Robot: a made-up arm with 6 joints.
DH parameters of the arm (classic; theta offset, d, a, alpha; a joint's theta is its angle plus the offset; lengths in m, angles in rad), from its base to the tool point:
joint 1: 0 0.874 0.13 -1.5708
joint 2: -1.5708 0 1.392 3.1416
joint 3: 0 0 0.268 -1.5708
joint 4: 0 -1.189 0 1.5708
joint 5: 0 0 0 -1.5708
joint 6: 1.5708 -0.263 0 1.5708
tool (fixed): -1.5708 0 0 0
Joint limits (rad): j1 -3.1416..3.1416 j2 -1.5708..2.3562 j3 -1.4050..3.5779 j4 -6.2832..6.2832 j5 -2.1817..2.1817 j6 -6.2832..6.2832
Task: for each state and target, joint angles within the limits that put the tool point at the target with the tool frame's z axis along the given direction. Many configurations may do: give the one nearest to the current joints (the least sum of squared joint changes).
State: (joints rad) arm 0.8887 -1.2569 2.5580 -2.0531 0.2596 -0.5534
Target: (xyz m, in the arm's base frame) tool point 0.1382 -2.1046 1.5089 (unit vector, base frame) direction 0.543 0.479 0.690
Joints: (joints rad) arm 1.5630 -0.6969 2.6095 -1.9480 0.6845 -0.3687
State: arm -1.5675 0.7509 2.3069 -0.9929 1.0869 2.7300
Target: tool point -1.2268 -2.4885 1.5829 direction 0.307 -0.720 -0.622
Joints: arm -2.0127 1.6235 1.9566 -0.6304 0.2919 3.1153
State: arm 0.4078 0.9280 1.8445 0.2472 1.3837 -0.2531
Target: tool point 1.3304 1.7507 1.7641 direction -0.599 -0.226 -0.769
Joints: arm 0.8871 1.6643 2.2178 0.2988 1.8516 0.4269
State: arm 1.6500 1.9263 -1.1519 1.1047 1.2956 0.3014
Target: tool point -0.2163 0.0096 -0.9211 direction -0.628 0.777 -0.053
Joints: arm 1.9459 2.3107 -0.4424 1.0271 1.0729 -0.1971
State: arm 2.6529 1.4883 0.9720 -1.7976 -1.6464 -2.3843
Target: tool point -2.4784 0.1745 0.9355 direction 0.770 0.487 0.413
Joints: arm 2.9933 1.3001 0.8349 -1.1169 -2.1817 -2.9327
